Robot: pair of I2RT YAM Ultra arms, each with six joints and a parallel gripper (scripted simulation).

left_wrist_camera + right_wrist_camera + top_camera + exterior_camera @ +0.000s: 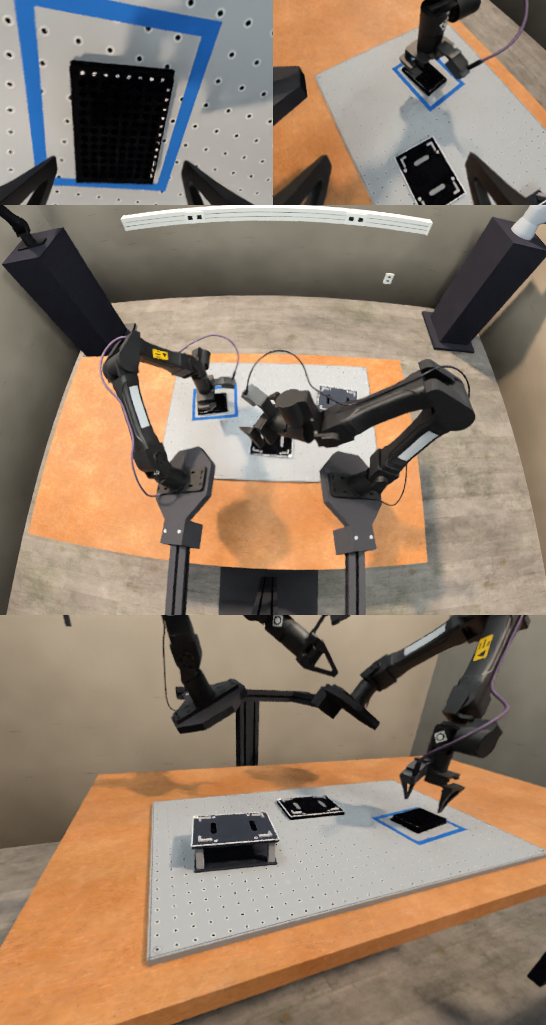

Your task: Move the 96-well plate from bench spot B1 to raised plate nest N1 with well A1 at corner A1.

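Now: left hand 5 cm above the black 96-well plate.
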